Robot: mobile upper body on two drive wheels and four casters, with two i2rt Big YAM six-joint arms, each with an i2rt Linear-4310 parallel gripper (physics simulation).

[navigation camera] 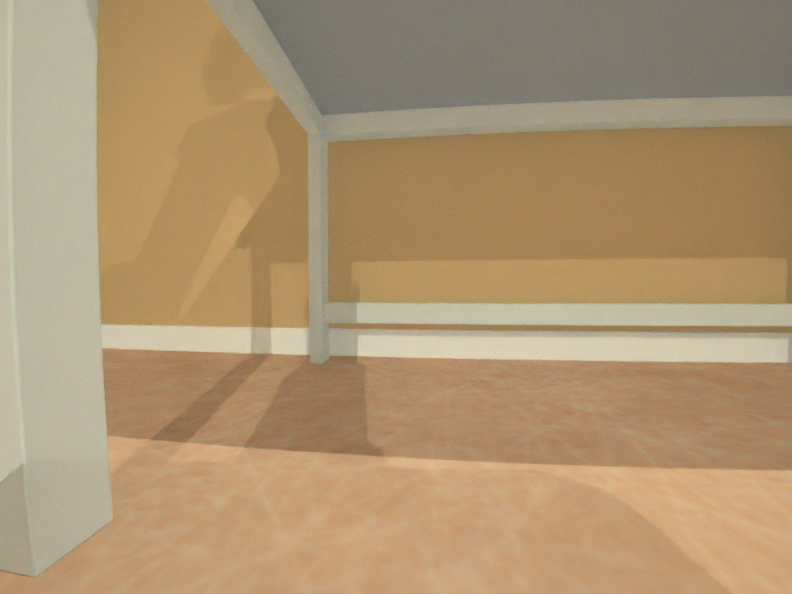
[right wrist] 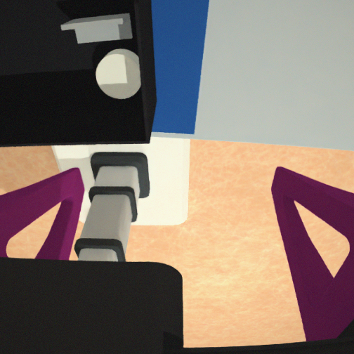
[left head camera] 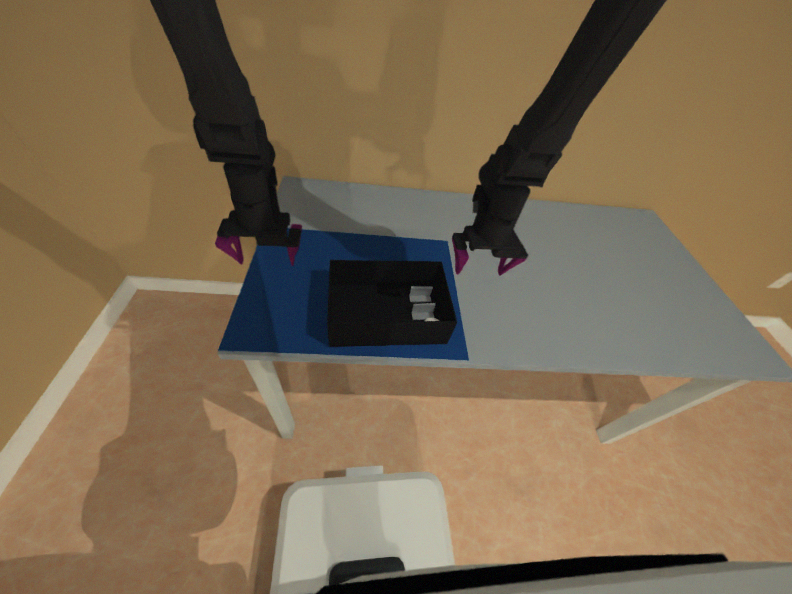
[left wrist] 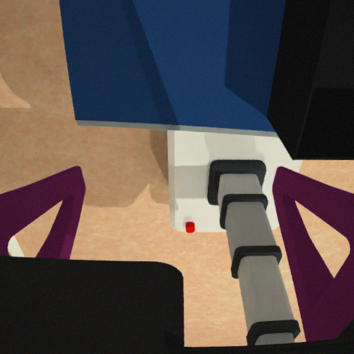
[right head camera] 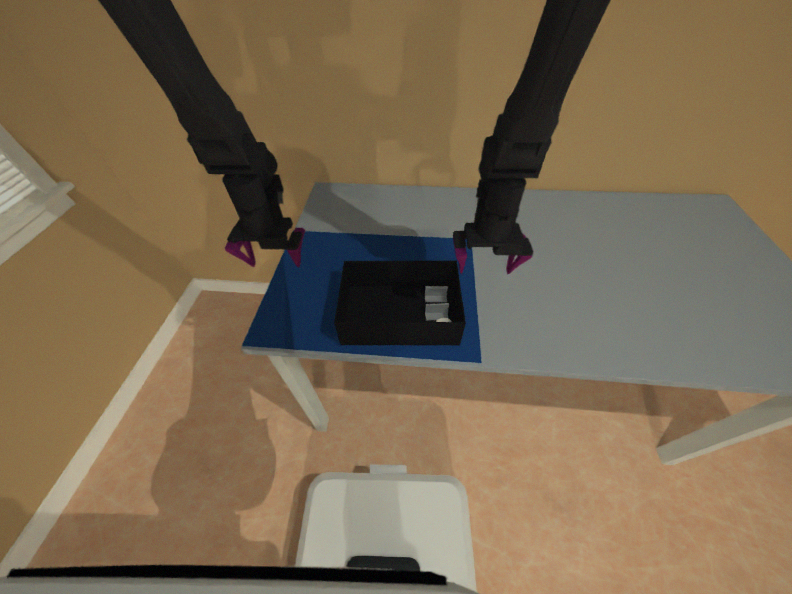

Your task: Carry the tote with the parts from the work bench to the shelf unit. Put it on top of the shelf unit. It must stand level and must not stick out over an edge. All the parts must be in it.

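Frame: origin at the left arm's base, x back, y right, z up, level; centimetres.
Seen in the pictures: left gripper, fingertip midpoint: (left head camera: 267,263) (right head camera: 276,265); right gripper, fingertip midpoint: (left head camera: 478,273) (right head camera: 484,271).
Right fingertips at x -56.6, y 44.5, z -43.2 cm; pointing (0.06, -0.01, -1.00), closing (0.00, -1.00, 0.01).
A point is followed by its place in that frame.
The black open tote (left head camera: 388,333) {x -51.2, y 25.9, z -59.0 cm} (right head camera: 399,332) {x -51.2, y 26.7, z -58.6 cm} (left wrist: 327,125) (right wrist: 75,112) stands on the blue mat at the left part of the work bench (left head camera: 575,287) {x -71.6, y 87.5, z -64.8 cm} (right head camera: 607,287) {x -71.2, y 85.3, z -64.8 cm} (right wrist: 280,75). In it, at its right end, lie two light grey angled parts (left head camera: 420,294) {x -66.9, y 36.6, z -63.3 cm} (right head camera: 436,294) {x -66.9, y 36.7, z -63.3 cm} and a round whitish part (right wrist: 119,74); a dark shape near them is unclear. My left gripper (left head camera: 267,255) {x -57.8, y 0.4, z -42.9 cm} (right head camera: 275,257) {x -57.8, y 0.4, z -42.9 cm} (left wrist: 178,177) is open, above and left of the tote. My right gripper (left head camera: 481,265) {x -56.6, y 44.5, z -43.2 cm} (right head camera: 486,265) {x -56.6, y 44.5, z -43.2 cm} (right wrist: 177,177) is open, above and right of it. The shelf unit does not show.
The blue mat (left head camera: 275,306) {x -63.4, y -2.5, z -64.6 cm} (right head camera: 294,306) {x -63.2, y -2.7, z -64.6 cm} (left wrist: 150,65) reaches the bench's front edge. My white base (left head camera: 364,511) {x -22.0, y 22.0, z -115.0 cm} (right head camera: 390,511) {x -21.4, y 23.9, z -115.0 cm} is in front of the bench. A bench leg (navigation camera: 54,287) {x -54.7, y -6.0, z -118.2 cm} stands close at the left in the navigation camera. A wall (left head camera: 383,95) {x -125.7, y 27.0, z -34.3 cm} rises behind the bench.
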